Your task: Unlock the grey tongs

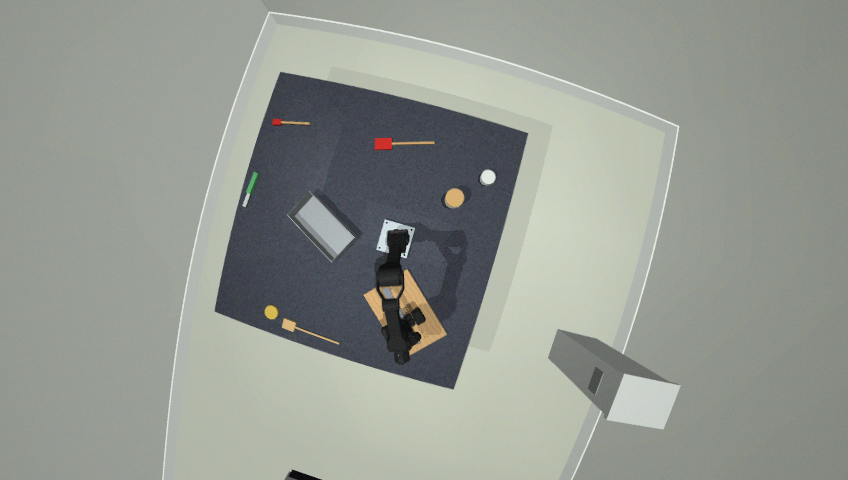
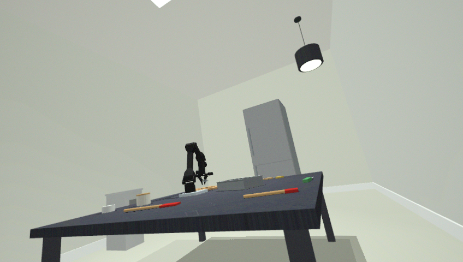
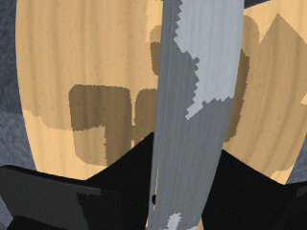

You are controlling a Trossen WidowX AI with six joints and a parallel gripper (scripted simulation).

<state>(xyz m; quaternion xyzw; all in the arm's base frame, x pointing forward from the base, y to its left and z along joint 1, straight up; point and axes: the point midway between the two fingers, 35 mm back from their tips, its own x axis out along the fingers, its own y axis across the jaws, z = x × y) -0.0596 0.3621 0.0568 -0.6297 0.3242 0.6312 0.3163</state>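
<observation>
The wooden board lies 40 mm below my gripper tip. Also, from my gripper tip: tan-lidded jar (160 mm behind, 550 mm to the right, 10 mm below); then roasting tin (420 mm ahead, 370 mm to the right, 20 mm below); then yellow disc (670 mm ahead, 70 mm to the left, 40 mm below).
</observation>
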